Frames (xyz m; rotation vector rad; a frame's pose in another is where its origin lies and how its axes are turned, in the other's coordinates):
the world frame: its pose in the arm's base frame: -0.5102 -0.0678 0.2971 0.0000 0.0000 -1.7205
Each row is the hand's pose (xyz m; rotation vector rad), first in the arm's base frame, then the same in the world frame.
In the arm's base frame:
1: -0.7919 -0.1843 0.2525 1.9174 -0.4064 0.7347
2: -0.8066 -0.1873 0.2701 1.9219 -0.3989 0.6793
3: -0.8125 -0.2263 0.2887 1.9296 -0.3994 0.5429
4: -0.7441 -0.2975 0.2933 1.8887 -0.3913 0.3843
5: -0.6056 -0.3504 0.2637 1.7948 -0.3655 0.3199
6: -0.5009 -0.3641 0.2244 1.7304 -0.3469 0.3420
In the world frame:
1: 0.1572 -0.2612 -0.0446 1.9099 1.4561 1.7113
2: 0.1624 -0.2753 -0.0270 1.8890 1.4528 1.6636
3: 0.2018 -0.2753 -0.0084 1.8532 1.4269 1.5448
4: 0.2620 -0.1970 -0.0038 1.7721 1.3639 1.4415
5: 0.2937 -0.0522 -0.0334 1.6684 1.2931 1.4526
6: 0.2916 0.0534 -0.0727 1.6136 1.2586 1.5155

